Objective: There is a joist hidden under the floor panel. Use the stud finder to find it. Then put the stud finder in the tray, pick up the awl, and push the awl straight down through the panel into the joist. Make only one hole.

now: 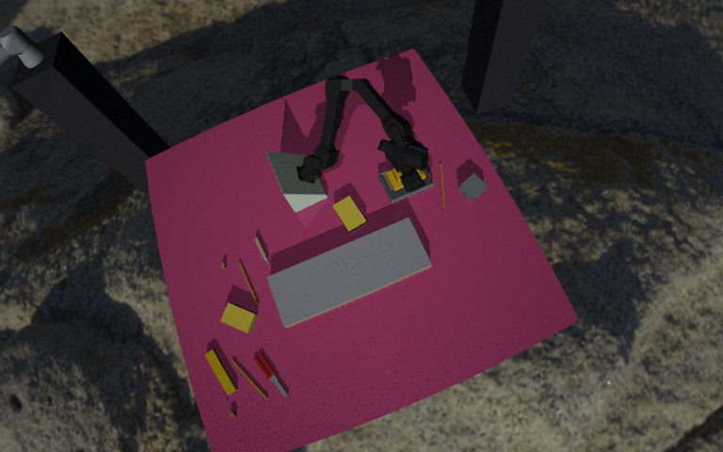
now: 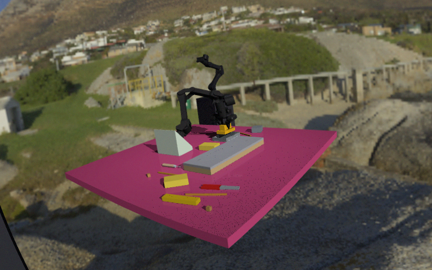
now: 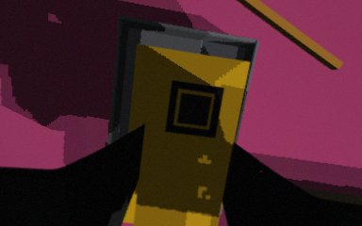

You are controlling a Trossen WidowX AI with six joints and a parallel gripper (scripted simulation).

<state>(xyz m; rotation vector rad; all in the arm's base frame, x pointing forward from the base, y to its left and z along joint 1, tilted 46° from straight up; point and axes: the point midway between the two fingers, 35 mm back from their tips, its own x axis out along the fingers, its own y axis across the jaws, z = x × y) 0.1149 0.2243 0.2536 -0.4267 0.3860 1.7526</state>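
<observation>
Now: gripper tip 10 mm to the left of the grey tray and 50 mm above it. Also, from my gripper tip: stud finder (10 mm to the left, 20 mm above); grey cube (100 mm ahead, 210 mm to the left, 50 mm below); awl (120 mm ahead, 560 mm to the right, 60 mm below).
</observation>
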